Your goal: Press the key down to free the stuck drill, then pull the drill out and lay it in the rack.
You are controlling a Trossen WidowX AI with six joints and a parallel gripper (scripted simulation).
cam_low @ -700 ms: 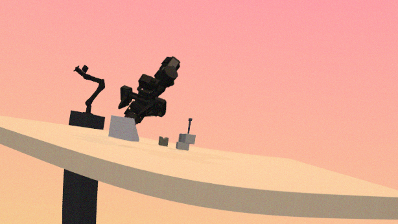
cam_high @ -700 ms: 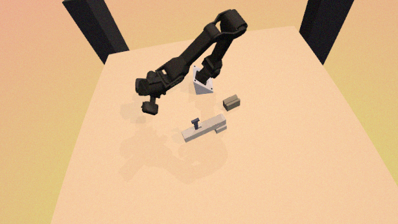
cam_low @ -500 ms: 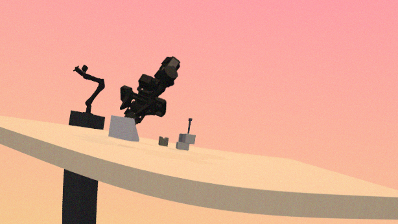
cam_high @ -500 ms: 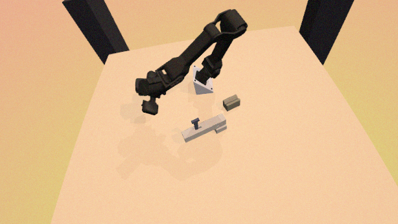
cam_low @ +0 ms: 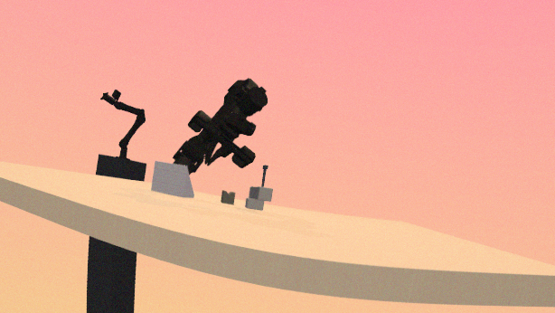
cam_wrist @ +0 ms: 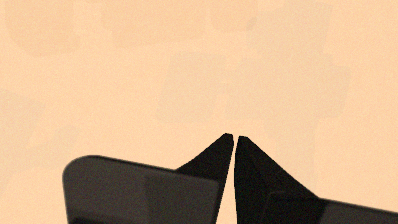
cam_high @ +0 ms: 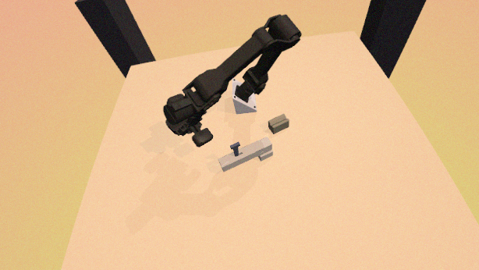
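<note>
Right now my gripper tip is 200 mm to the right of the blue key and 70 mm short of it. The rest, counted from my gripper tip: grey housing block 230 mm to the left, 60 mm below, 60 mm ahead; pale cylindrical drill 240 mm to the left, 50 mm below, 50 mm ahead; notched rack 330 mm to the left, 90 mm behind, 80 mm below.
</note>
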